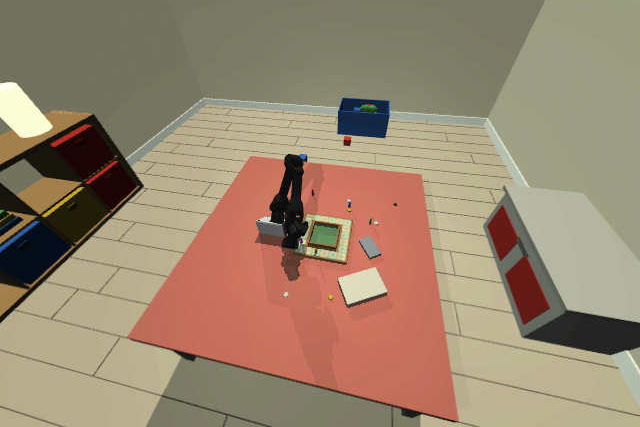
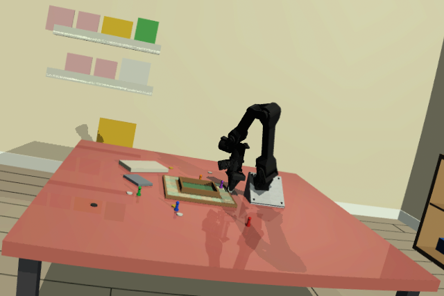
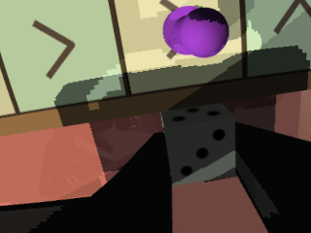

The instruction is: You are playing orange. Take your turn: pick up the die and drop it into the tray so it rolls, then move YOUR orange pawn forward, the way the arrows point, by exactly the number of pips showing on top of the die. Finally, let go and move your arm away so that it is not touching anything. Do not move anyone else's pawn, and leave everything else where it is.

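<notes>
My gripper tip is now 4 cm short of the purple pawn and 2 cm below it. Round my gripper tip: orange pawn 13 cm ahead, 5 cm to the right, 2 cm above; then grey die right at my gripper tip; then green tray 16 cm ahead, 6 cm to the left.
</notes>
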